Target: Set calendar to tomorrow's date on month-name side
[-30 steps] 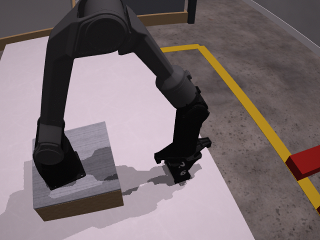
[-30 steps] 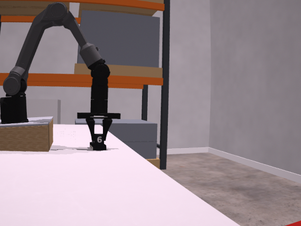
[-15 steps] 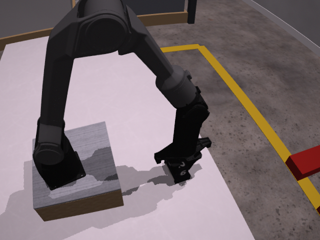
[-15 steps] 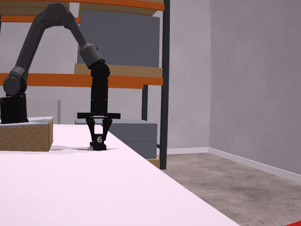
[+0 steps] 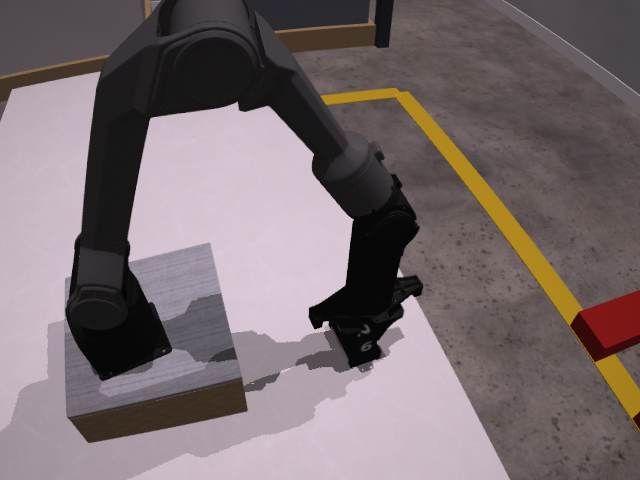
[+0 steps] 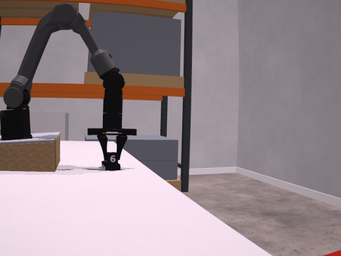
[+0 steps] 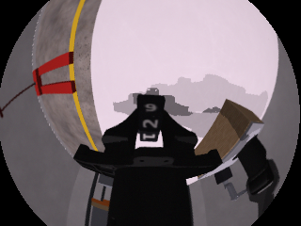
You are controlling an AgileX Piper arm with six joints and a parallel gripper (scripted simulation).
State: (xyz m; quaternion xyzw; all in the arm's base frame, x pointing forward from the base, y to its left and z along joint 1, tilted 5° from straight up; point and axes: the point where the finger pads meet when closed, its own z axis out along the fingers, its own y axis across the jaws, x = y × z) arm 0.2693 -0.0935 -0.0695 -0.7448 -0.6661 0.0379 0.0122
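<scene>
Now: hand 20 mm to the right of the black base and 20 mm above it. Also, from my hand: cube right at my hand.
</scene>
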